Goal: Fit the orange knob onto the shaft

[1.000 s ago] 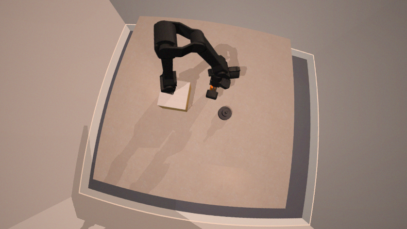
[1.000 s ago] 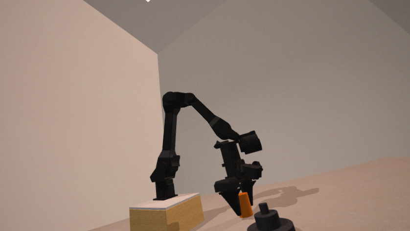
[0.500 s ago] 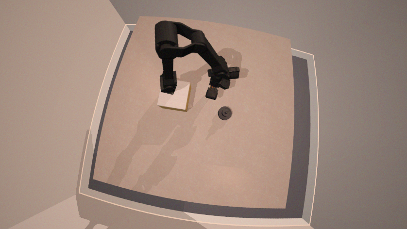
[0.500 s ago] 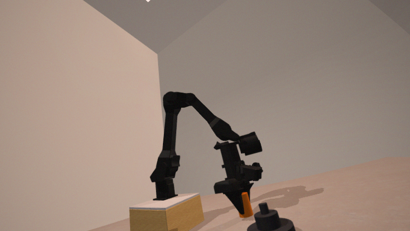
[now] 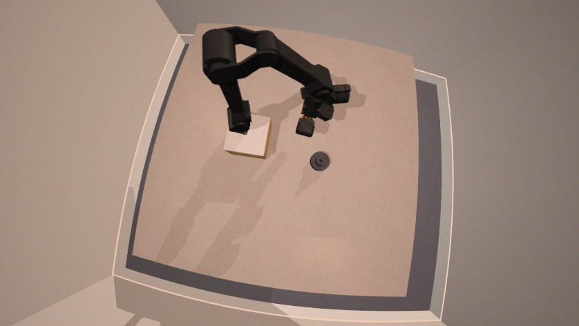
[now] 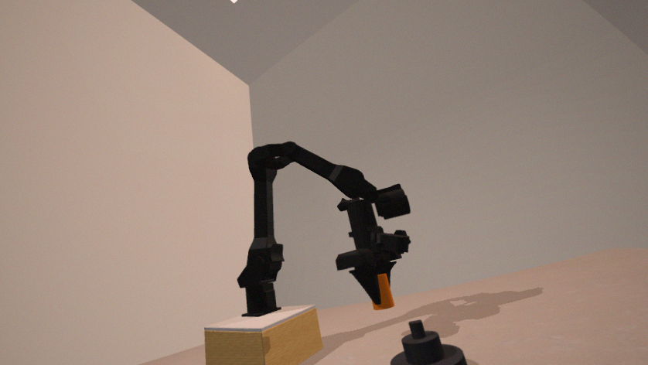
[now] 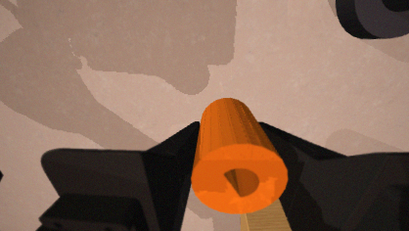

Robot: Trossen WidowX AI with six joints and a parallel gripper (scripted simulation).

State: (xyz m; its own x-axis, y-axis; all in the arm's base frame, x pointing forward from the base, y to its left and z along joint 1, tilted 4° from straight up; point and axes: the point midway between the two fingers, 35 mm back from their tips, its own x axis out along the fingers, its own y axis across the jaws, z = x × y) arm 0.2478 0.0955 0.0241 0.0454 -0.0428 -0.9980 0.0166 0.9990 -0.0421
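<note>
Now: the round dark pedestal 10 cm ahead of my gripper tip, 14 cm to the right of it and 4 cm below it. Also, from my gripper tip: orange knob: 2 cm above.
</note>
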